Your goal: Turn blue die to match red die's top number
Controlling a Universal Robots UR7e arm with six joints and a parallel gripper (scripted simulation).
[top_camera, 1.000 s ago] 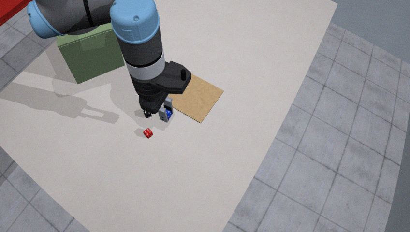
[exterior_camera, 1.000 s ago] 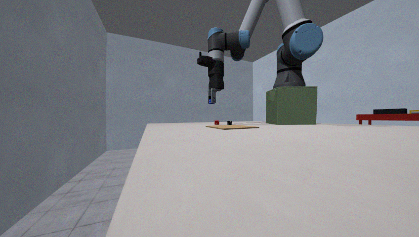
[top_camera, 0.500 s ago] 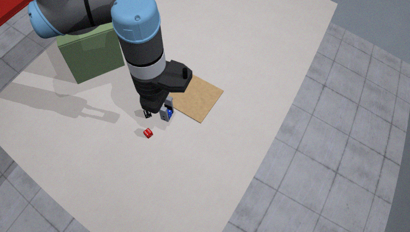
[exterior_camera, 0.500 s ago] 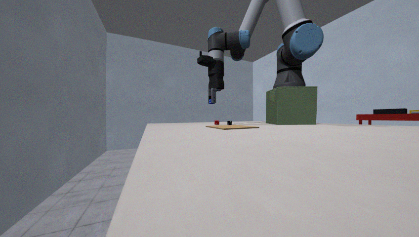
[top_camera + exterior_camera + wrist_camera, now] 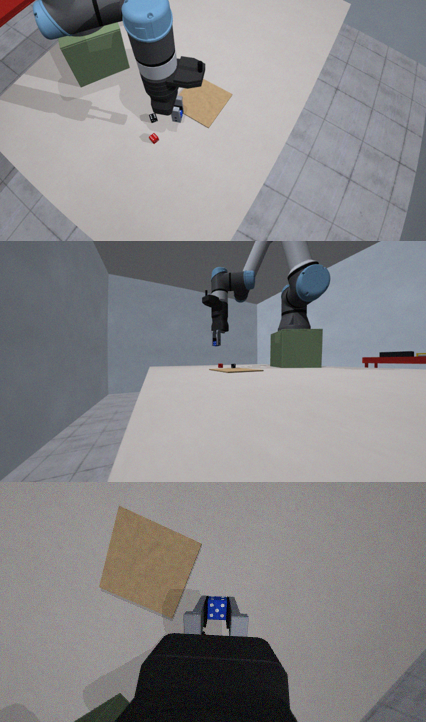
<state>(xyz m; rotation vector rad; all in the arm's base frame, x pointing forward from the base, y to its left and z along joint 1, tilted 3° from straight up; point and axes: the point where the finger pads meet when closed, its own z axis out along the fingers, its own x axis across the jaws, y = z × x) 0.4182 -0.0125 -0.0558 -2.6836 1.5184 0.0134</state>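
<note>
The tan mat lies 120 mm to the left of my hand, 120 mm below it and 30 mm behind it. Also, from my hand: blue die: 10 mm below; black die: 110 mm below, 90 mm behind, 20 mm to the right; red die: 110 mm below, 70 mm to the right, 40 mm behind.
</note>
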